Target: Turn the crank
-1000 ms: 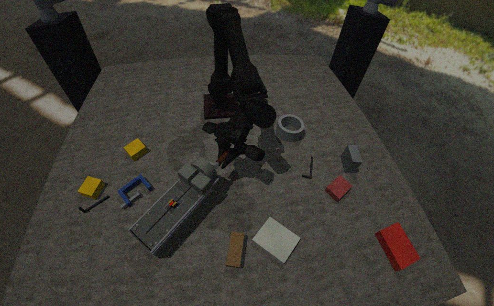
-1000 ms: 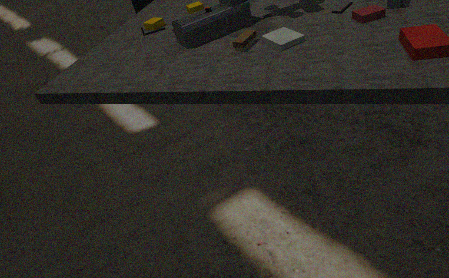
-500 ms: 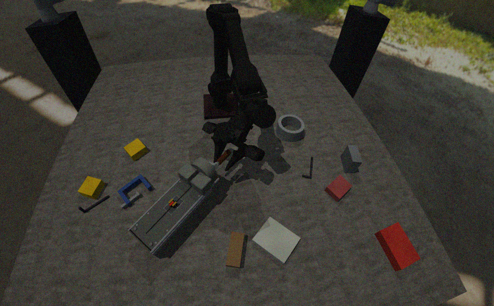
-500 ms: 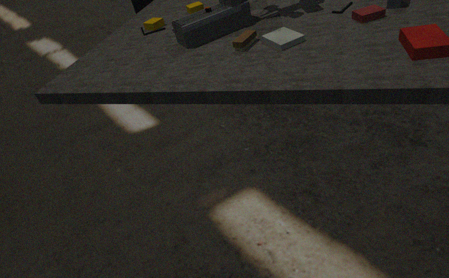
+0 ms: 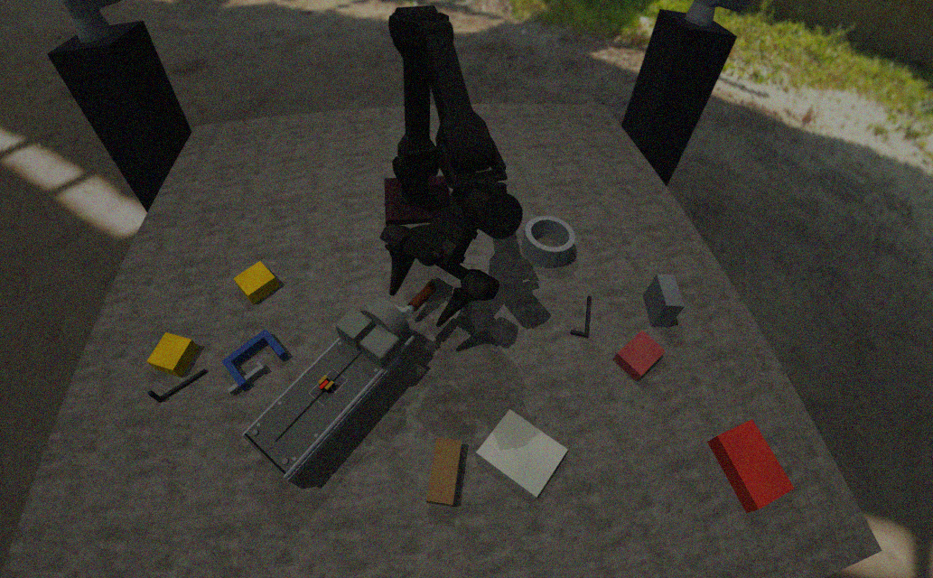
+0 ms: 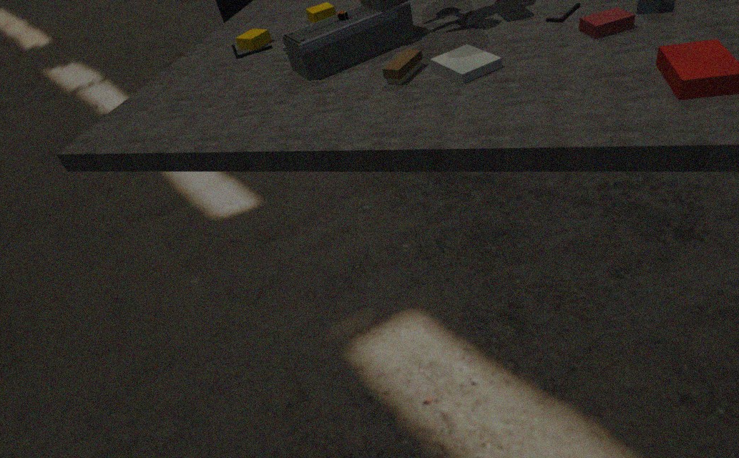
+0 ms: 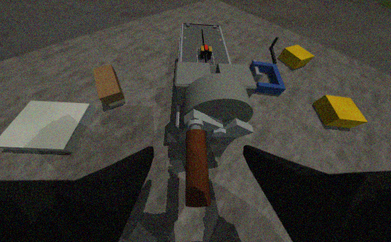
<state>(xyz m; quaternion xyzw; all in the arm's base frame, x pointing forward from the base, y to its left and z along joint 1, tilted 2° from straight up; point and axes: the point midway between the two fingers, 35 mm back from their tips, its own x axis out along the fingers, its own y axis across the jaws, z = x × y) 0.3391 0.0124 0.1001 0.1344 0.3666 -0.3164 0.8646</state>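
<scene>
My gripper tip is now 1 cm past the brown crank handle, 1 cm to the right of it and 2 cm below it. Round my gripper tip: white plate (21 cm ahead, 15 cm to the left, 7 cm below); red pointer (12 cm ahead, 12 cm to the right); brown block (23 cm ahead, 3 cm to the left, 7 cm below).
</scene>
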